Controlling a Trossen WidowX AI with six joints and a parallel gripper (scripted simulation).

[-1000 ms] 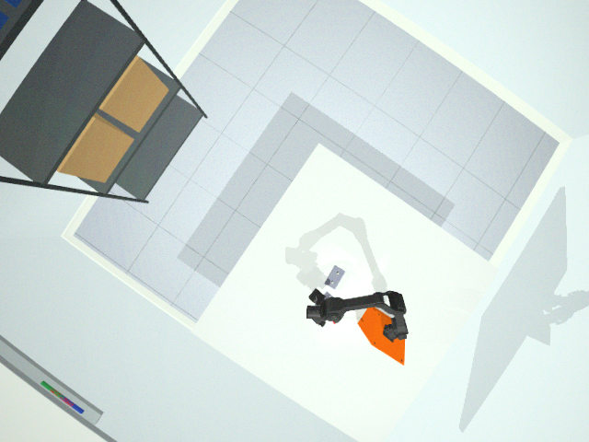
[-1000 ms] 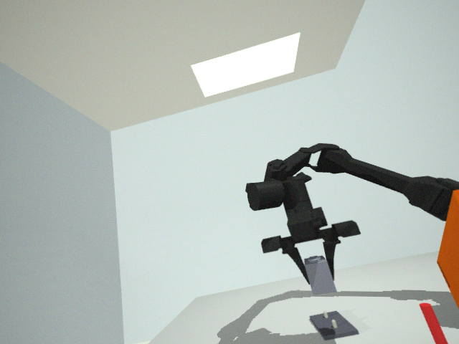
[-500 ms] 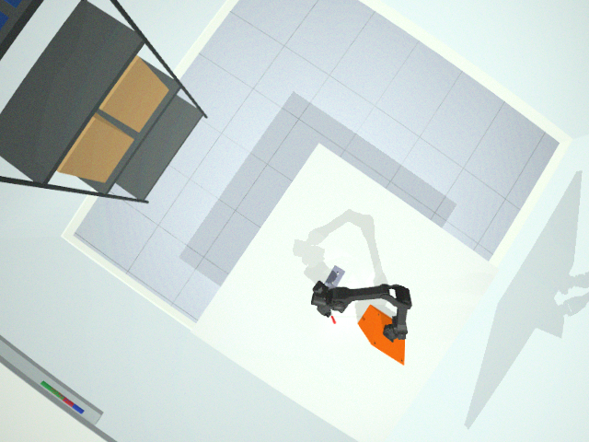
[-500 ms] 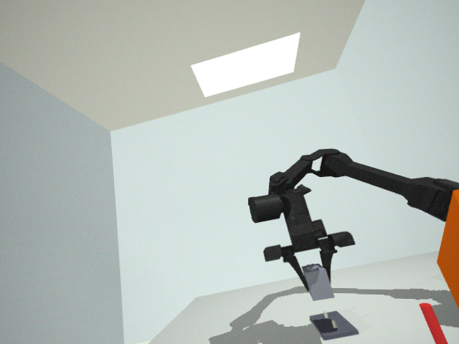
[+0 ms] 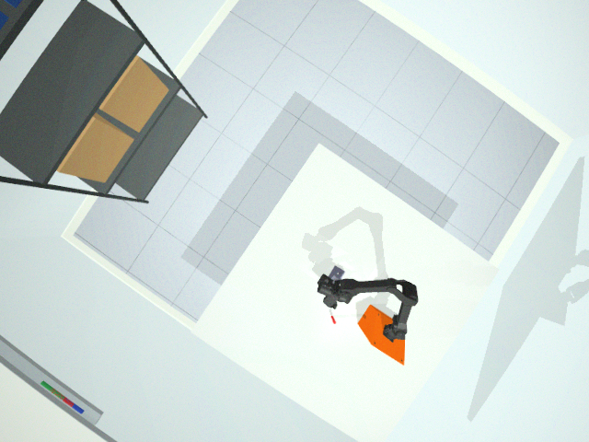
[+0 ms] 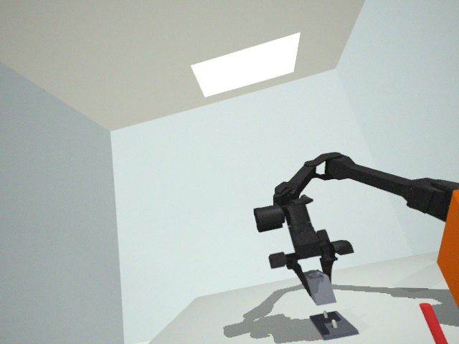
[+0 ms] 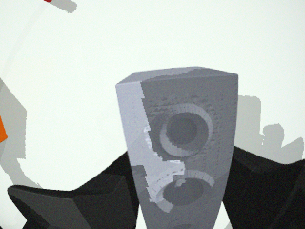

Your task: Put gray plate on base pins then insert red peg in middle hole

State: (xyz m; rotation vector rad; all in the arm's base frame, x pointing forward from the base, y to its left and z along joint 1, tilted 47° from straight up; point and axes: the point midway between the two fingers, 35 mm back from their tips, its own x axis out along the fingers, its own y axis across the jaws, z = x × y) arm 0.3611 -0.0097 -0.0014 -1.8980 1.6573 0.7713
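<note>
My gripper tip is now 1 cm past the base, 3 cm to the left of it and 7 cm above it. From my gripper tip the other things lie so: gray plate (3 cm above); red peg (14 cm behind, 15 cm to the left, 4 cm below).
</note>
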